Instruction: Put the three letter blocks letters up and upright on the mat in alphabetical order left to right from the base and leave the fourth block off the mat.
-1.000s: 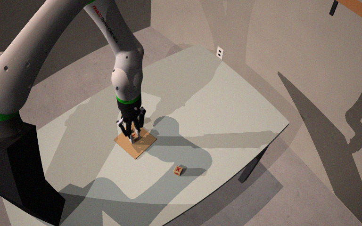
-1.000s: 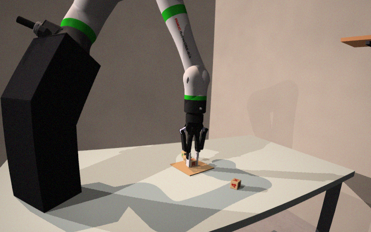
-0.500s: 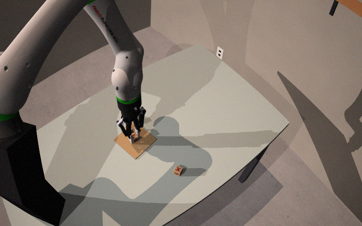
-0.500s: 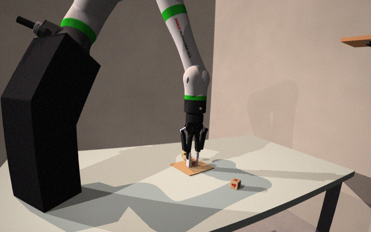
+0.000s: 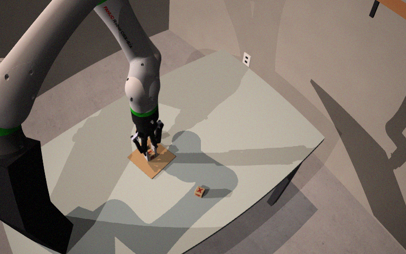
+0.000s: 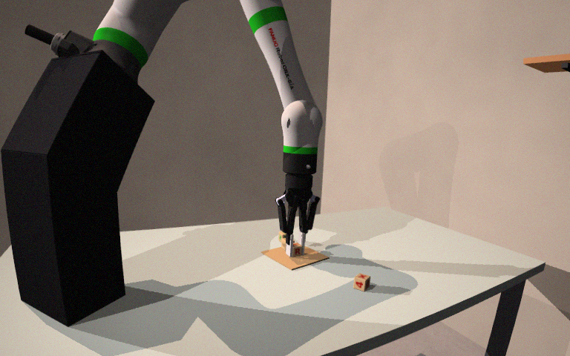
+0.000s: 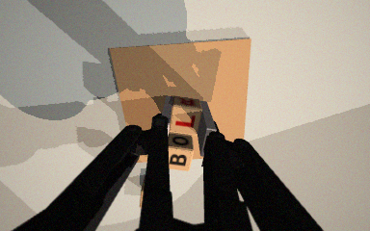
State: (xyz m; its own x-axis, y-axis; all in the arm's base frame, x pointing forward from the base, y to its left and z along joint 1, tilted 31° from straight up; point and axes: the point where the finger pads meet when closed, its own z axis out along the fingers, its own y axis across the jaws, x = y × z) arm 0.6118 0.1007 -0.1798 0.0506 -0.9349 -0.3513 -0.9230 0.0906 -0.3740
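My gripper is now 40 mm above the tan mat.
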